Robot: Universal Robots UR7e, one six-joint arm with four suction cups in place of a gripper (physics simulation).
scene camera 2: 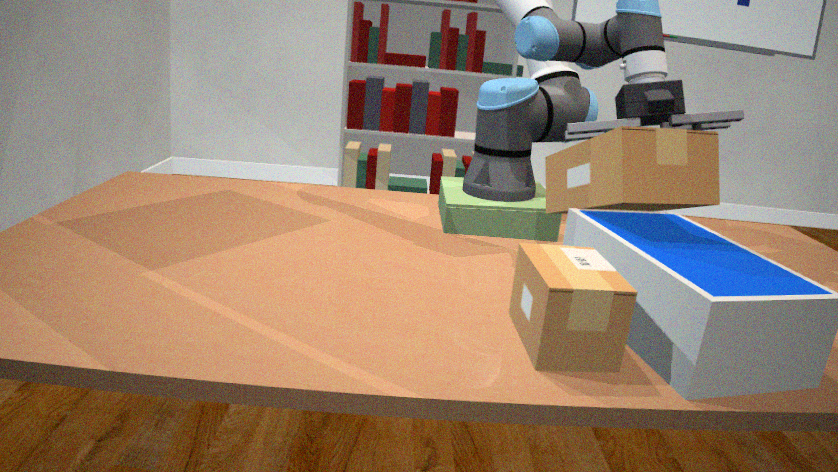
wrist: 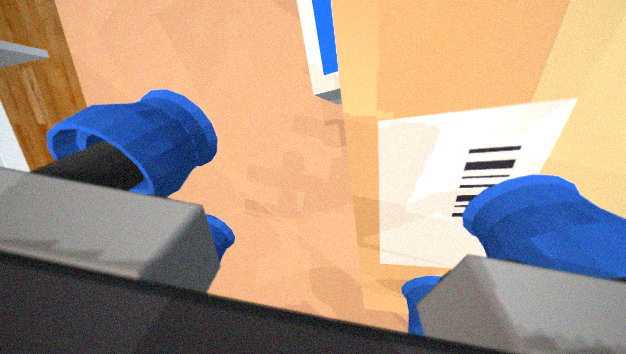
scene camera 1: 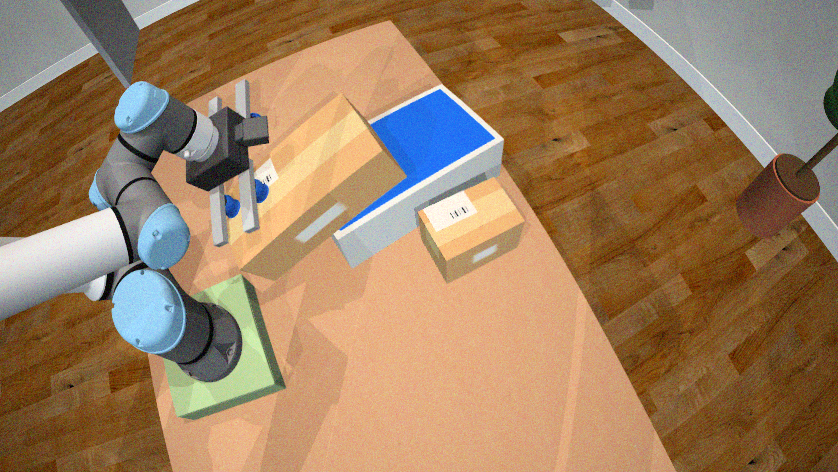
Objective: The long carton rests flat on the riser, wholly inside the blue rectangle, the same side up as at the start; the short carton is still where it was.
My suction head (wrist: 576,237) is stuck to a long carton (scene camera 1: 331,168), which still rests on a grey riser (scene camera 2: 713,318). The table carries a short carton (scene camera 2: 572,310).
The long carton shows as well in scene camera 2 (scene camera 2: 630,168) and in the wrist view (wrist: 437,108). The short carton is seen too in scene camera 1 (scene camera 1: 463,232). The wrist view does not show the short carton: it is out of frame.
